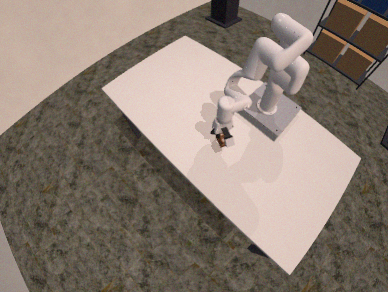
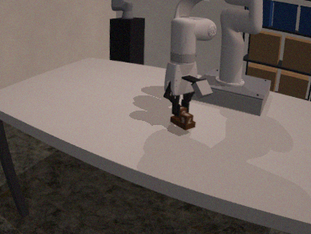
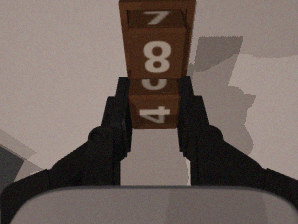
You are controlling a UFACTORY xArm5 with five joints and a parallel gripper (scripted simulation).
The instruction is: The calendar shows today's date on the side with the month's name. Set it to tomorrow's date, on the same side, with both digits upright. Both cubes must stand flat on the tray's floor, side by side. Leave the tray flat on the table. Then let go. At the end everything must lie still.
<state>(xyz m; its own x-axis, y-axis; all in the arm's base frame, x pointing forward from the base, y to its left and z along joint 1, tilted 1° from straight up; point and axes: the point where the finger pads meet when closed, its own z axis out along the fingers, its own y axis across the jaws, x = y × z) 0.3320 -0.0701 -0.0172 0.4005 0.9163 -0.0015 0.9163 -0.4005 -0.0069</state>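
My hand is 10 mm above the brown wooden cube. From my hand the other things lie so: tray (40 mm below, 20 mm to the left, 10 mm ahead).
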